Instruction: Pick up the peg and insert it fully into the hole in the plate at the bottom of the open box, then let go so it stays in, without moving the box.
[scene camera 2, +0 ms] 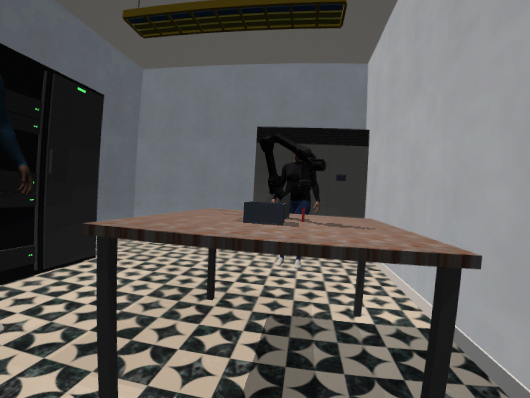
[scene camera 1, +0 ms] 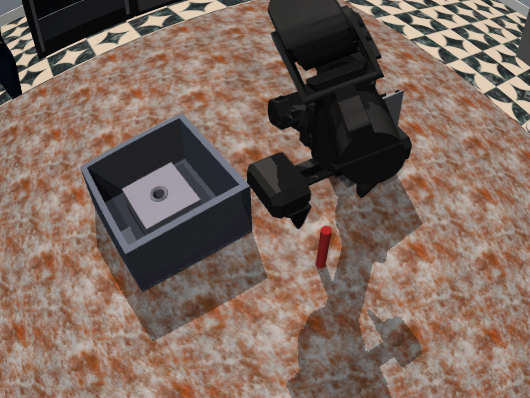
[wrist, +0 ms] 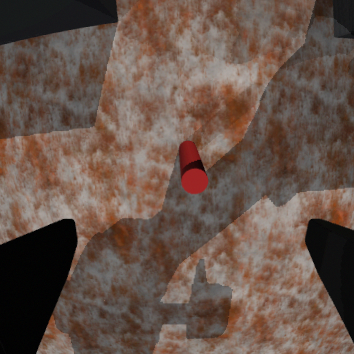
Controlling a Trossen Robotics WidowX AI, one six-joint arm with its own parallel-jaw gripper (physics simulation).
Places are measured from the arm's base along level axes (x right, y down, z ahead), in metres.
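Pixels of known places: gripper, fingertip midpoint: [scene camera 2: 304, 199] [scene camera 1: 329, 210] [wrist: 194, 231]; arm's base, link origin: [scene camera 2: 284, 197].
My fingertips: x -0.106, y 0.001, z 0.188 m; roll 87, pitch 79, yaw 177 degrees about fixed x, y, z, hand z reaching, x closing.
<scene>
Ahead of a thing's pixels: the offset from my fingertips to its top centre. "pt": to the spot under its first point.
The red peg {dx +0.004, dy +0.046, dz -0.004 m} [scene camera 1: 324, 247] [scene camera 2: 303, 215] [wrist: 194, 181] stands upright on the table, to the right of the open dark grey box {dx +0.213, dy +0.028, dz +0.115 m} [scene camera 1: 192, 250] [scene camera 2: 264, 213] in scene camera 1. The box's near outer side {pt dx +0.113, dy +0.096, dz +0.072 m} [wrist: 47, 22] shows at the top left of the wrist view. A pale plate {dx +0.213, dy +0.065, dz +0.115 m} [scene camera 1: 175, 207] lies at the bottom of the box, with a round hole {pt dx +0.221, dy +0.078, dz +0.110 m} [scene camera 1: 159, 193] in it. My gripper [scene camera 1: 331, 210] [wrist: 194, 231] is open and empty, above the table near the peg. In the wrist view the peg shows a little above the line between the fingertips. The peg is not between the fingers.
The mottled table [scene camera 1: 60, 310] [scene camera 2: 280, 245] bears the box and the peg. A grey block [scene camera 1: 394, 107] [wrist: 345, 20] stands behind the gripper, mostly hidden in scene camera 1. The arm's shadow falls around the peg. A person [scene camera 2: 300, 190] stands beyond the table.
</scene>
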